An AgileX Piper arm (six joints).
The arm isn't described. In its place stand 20 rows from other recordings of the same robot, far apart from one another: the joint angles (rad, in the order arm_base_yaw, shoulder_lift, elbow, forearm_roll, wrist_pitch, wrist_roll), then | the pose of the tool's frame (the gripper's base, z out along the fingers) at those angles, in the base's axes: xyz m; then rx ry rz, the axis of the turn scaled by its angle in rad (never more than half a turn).
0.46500, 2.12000, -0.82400, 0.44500, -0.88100, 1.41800 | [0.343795, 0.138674, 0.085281, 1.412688, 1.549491, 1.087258]
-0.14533, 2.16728, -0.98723, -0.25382, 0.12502, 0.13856 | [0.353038, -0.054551, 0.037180, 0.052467, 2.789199, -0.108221]
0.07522, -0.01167, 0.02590, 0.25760, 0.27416, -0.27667 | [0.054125, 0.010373, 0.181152, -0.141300, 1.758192, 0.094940]
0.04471, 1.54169, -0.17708, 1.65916, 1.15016, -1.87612 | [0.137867, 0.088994, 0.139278, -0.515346, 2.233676, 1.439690]
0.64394, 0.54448, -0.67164, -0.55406, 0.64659, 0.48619 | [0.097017, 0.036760, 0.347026, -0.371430, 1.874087, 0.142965]
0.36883, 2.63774, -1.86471, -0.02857, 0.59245, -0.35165 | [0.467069, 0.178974, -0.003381, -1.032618, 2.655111, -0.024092]
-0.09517, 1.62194, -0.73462, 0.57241, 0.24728, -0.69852 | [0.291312, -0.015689, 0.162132, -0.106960, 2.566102, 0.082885]
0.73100, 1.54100, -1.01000, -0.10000, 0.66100, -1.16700 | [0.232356, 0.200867, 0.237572, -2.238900, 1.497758, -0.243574]
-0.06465, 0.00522, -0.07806, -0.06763, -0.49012, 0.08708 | [0.034411, 0.000673, 0.279740, 0.012892, 0.921893, -0.019920]
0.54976, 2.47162, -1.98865, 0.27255, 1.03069, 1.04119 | [0.414819, 0.278831, 0.104314, -0.920529, -2.897164, -0.417241]
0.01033, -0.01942, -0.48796, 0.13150, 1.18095, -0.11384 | [-0.012418, 0.010909, 0.265046, -0.149840, 2.145690, 0.099978]
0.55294, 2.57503, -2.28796, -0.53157, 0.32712, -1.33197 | [0.508658, 0.296505, 0.171943, -1.997730, 0.901152, -0.936572]
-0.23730, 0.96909, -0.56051, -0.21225, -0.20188, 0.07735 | [0.202160, -0.044939, 0.308079, 0.058877, 1.699280, -0.239400]
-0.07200, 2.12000, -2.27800, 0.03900, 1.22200, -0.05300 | [0.468206, -0.030426, 0.350562, 0.026879, 2.546216, 0.003087]
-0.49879, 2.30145, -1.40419, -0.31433, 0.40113, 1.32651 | [0.380532, -0.219798, 0.057098, 1.929172, 1.954761, -0.021326]
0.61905, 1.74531, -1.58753, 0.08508, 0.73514, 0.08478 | [0.324213, 0.237362, 0.333234, -0.590974, 2.343240, 0.428660]
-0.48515, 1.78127, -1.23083, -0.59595, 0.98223, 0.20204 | [0.288134, -0.199922, 0.220109, 0.565352, 2.934397, -0.804285]
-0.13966, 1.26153, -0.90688, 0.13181, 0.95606, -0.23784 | [0.228745, -0.022289, 0.273749, -0.056910, 2.777016, 0.073870]
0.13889, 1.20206, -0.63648, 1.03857, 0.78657, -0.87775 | [0.199264, 0.083906, 0.245817, -0.436375, 2.406610, 0.878981]
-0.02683, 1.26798, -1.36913, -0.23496, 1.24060, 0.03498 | [0.238878, -0.026459, 0.395901, 0.058003, 2.606149, -0.314670]
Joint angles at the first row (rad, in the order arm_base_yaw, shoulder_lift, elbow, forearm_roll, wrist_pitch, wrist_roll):
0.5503, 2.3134, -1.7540, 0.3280, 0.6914, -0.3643
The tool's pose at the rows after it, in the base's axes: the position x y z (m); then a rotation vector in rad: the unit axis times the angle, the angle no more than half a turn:
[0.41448, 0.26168, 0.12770, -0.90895, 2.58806, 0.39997]
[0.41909, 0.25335, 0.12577, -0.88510, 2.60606, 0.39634]
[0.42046, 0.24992, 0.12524, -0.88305, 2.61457, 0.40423]
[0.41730, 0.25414, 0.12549, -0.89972, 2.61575, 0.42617]
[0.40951, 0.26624, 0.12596, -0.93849, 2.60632, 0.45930]
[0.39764, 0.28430, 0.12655, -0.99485, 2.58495, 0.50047]
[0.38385, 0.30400, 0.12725, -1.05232, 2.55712, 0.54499]
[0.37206, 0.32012, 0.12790, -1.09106, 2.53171, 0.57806]
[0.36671, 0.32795, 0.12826, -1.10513, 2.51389, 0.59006]
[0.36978, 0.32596, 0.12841, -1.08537, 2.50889, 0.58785]
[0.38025, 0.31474, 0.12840, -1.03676, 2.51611, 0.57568]
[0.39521, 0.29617, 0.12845, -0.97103, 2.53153, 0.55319]
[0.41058, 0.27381, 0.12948, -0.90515, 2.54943, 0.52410]
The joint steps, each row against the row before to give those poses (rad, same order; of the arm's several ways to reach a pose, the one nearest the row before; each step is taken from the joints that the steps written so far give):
-0.0251, 0.0041, -0.0012, -0.0042, 0.0066, 0.0068
-0.0199, 0.0041, -0.0012, 0.0006, 0.0085, 0.0013
-0.0092, 0.0011, -0.0006, 0.0108, 0.0101, -0.0112
0.0079, -0.0003, -0.0001, 0.0198, 0.0095, -0.0143
0.0260, -0.0002, -0.0001, 0.0271, 0.0061, -0.0189
0.0404, 0.0001, 0.0001, 0.0332, 0.0007, -0.0242
0.0454, 0.0004, 0.0003, 0.0364, -0.0043, -0.0249
0.0385, 0.0003, 0.0004, 0.0265, -0.0104, -0.0139
0.0190, 0.0003, 0.0003, 0.0105, -0.0130, -0.0054
-0.0064, 0.0003, 0.0003, 0.0022, -0.0127, 0.0008
-0.0301, 0.0004, 0.0003, -0.0022, -0.0096, 0.0040
-0.0470, -0.0003, 0.0000, -0.0090, -0.0052, 0.0072
-0.0535, -0.0029, 0.0000, -0.0156, 0.0016, 0.0078

